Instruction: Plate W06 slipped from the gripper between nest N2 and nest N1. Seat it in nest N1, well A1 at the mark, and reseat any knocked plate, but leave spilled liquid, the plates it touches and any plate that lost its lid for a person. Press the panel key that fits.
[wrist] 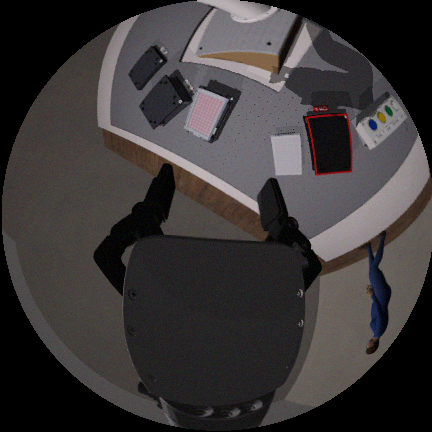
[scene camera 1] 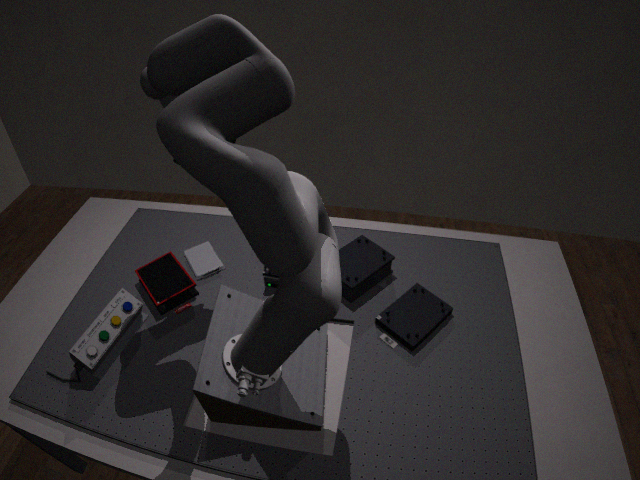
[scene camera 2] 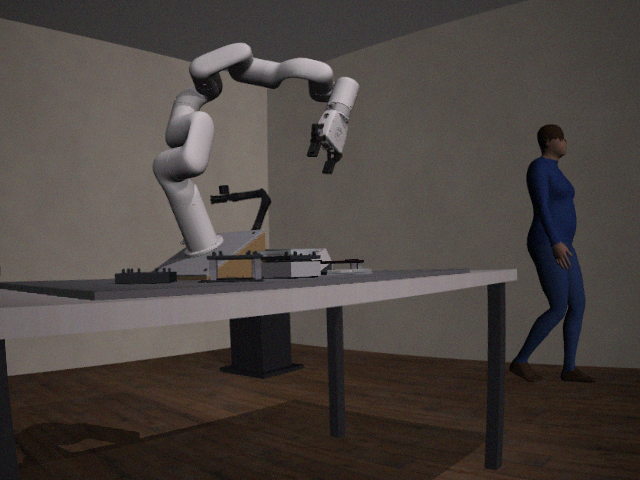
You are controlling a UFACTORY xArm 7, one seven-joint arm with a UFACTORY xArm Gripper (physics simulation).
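Frame: origin at the arm's base, x ahead, y left, z up, level; millimetres.
Seen in the pictures: gripper, fingertip midpoint: point(wrist: 219, 179) point(scene camera 2: 319, 165); arm's base, origin of the base link: point(scene camera 1: 251, 362) point(scene camera 2: 204, 247).
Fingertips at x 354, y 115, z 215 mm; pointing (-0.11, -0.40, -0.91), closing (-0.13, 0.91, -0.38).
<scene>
Offsets run from my fingertips to a thing's middle.
My gripper point(scene camera 2: 321, 161) point(wrist: 219, 179) is open and empty, high above the table; the arm hides it in scene camera 1. The low black nest @[dz -289, dx -150, dy -472 mm] point(scene camera 1: 413, 316) point(scene camera 2: 145, 277) point(wrist: 146, 67) is N2. Beside it stands a taller black nest @[dz -272, dx -7, dy -326 mm] point(scene camera 1: 364, 260) point(wrist: 162, 102), likely N1; its label is too small to read. A plate with pink wells @[dz -238, dx -4, dy -147 mm] point(wrist: 207, 114) sits on a dark stand next to the taller nest. No plate shows between the two black nests, and I cannot read which plate is W06. The key panel @[dz -264, dx -290, dy +280 mm] point(scene camera 1: 98, 322) point(wrist: 372, 137) has blue, yellow, green and white keys.
A black box with a red rim @[dz -284, dx -92, dy +186 mm] point(scene camera 1: 165, 279) point(wrist: 331, 145) stands near the panel. A flat white square piece @[dz -298, dx +15, dy +107 mm] point(scene camera 1: 203, 258) point(wrist: 287, 155) lies beside it. The arm's sloped base point(scene camera 1: 305, 382) stands on the table. A person in blue point(scene camera 2: 552, 191) point(wrist: 380, 295) is beyond the table.
</scene>
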